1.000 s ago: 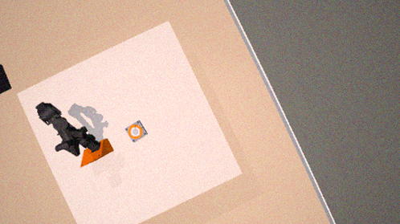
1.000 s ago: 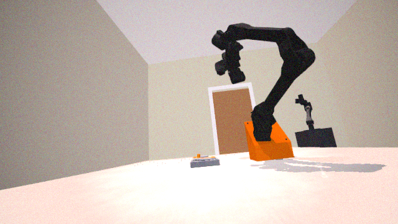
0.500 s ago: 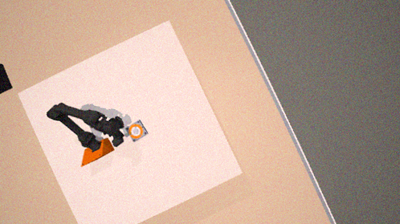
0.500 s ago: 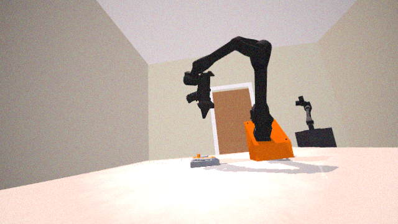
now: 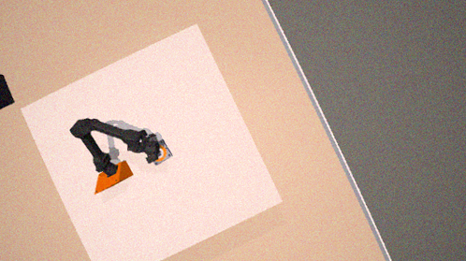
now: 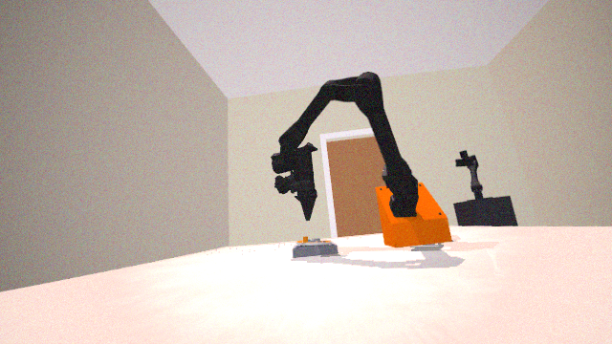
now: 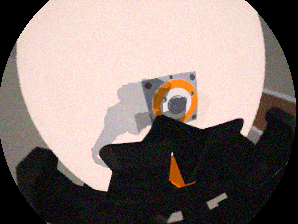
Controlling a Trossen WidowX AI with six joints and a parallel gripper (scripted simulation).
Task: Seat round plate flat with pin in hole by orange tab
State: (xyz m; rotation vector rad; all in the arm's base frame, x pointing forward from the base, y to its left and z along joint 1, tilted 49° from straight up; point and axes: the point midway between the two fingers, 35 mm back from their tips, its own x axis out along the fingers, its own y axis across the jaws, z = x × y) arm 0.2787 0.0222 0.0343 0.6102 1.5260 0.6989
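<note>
My gripper tip is now 7 cm above the base, 5 cm to the left of it and 1 cm past it.
</note>
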